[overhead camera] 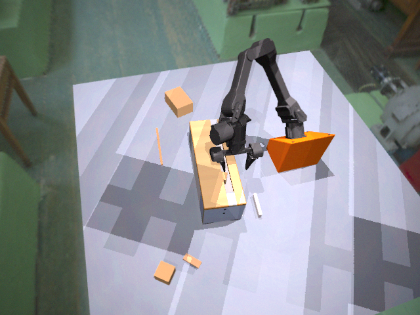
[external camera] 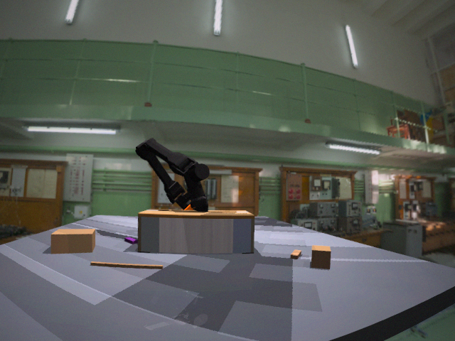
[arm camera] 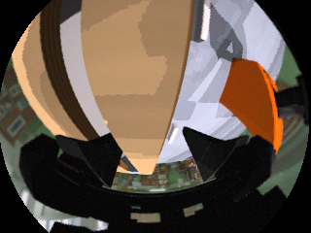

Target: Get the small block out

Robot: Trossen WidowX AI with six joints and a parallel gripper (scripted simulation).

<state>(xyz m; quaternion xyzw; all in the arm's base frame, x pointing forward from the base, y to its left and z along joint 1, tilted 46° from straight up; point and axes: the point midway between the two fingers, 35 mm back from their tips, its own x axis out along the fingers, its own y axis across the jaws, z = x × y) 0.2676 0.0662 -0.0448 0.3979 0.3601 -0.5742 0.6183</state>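
Right now the box is 3 cm to the right of my gripper tip, 3 cm ahead of it and 2 cm below it. Round my gripper tip: thin wooden stick (26 cm ahead, 22 cm to the right, 8 cm below).
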